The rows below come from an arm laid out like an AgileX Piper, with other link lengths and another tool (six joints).
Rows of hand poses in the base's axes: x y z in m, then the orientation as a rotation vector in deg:
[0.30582 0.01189 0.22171 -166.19 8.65 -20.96]
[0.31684 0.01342 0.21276 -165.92 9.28 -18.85]
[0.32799 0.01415 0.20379 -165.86 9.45 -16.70]
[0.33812 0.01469 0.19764 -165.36 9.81 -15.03]
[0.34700 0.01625 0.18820 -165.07 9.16 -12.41]
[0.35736 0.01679 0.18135 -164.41 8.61 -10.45]
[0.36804 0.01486 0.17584 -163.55 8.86 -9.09]
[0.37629 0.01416 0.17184 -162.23 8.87 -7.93]
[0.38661 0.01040 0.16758 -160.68 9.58 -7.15]
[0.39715 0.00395 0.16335 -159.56 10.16 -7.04]
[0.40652 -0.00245 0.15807 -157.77 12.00 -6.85]
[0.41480 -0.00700 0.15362 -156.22 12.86 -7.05]
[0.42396 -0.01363 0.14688 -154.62 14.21 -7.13]
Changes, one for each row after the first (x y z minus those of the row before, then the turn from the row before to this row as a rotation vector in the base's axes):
[0.01102 0.00153 -0.00895 0.59 1.42 -0.22]
[0.01115 0.00073 -0.00897 0.35 1.44 0.08]
[0.01013 0.00054 -0.00615 0.71 1.09 -0.07]
[0.00888 0.00156 -0.00944 0.58 1.67 0.69]
[0.01036 0.00054 -0.00685 0.85 1.21 0.57]
[0.01068 -0.00193 -0.00551 0.98 0.87 -0.03]
[0.00825 -0.00070 -0.00400 1.41 0.68 0.12]
[0.01032 -0.00376 -0.00426 1.59 0.49 -0.40]
[0.01054 -0.00645 -0.00423 1.11 0.05 -0.39]
[0.00937 -0.00640 -0.00528 1.74 0.21 -1.28]
[0.00828 -0.00455 -0.00445 1.49 -0.17 -0.66]
[0.00916 -0.00663 -0.00674 1.52 -0.02 -1.00]

